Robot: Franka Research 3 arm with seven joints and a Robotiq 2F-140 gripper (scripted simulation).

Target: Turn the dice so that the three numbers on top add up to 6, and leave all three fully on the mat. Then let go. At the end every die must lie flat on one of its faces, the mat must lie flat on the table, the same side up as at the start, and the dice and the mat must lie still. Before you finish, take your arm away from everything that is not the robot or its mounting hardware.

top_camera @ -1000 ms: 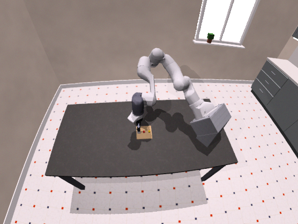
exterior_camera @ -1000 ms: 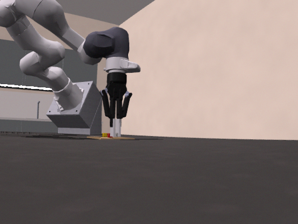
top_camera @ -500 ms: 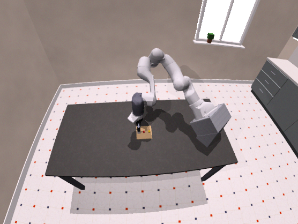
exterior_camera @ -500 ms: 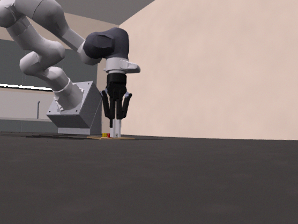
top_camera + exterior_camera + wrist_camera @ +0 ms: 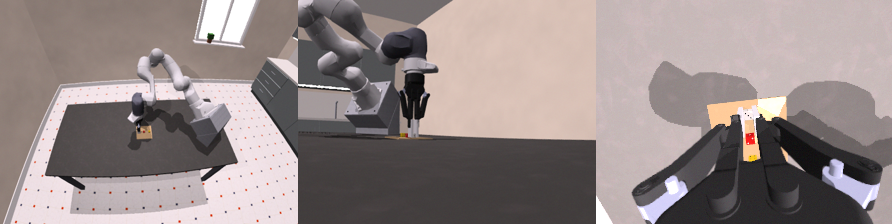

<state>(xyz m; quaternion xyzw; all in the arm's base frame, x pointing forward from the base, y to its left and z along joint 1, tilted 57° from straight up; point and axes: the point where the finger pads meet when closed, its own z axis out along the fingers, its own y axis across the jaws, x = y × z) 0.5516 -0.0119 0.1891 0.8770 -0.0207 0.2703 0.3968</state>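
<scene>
Now: the white die 30 mm below my hand. From my hand the other things lie so: tan mat (40 mm behind, 10 mm to the left, 40 mm below); yellow die (90 mm behind, 30 mm to the left, 30 mm below); red die (40 mm behind, 10 mm to the left, 30 mm below).
</scene>
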